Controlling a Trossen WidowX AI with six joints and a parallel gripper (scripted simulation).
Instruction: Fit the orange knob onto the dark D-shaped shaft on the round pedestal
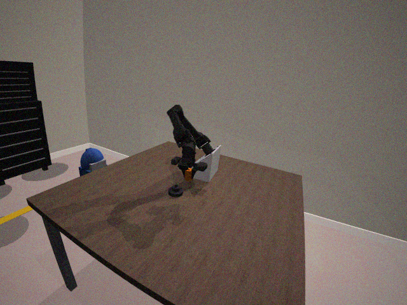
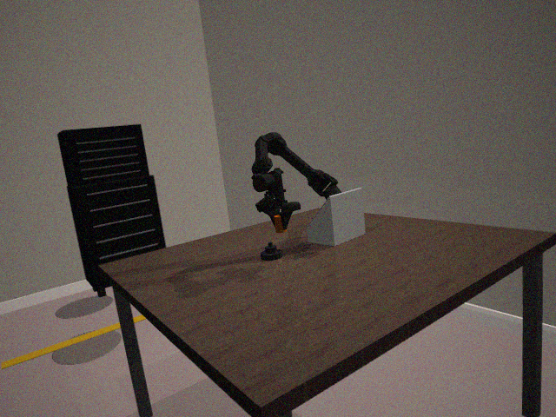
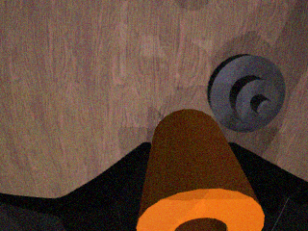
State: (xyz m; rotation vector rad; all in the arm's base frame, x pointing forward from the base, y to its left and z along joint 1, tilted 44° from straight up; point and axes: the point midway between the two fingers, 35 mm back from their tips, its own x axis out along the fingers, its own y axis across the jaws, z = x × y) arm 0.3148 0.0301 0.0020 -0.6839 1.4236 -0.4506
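My gripper tip is 1 cm short of the round dark pedestal, 7 cm to the left of it and 9 cm above it. Round my gripper tip: orange knob 2 cm above.
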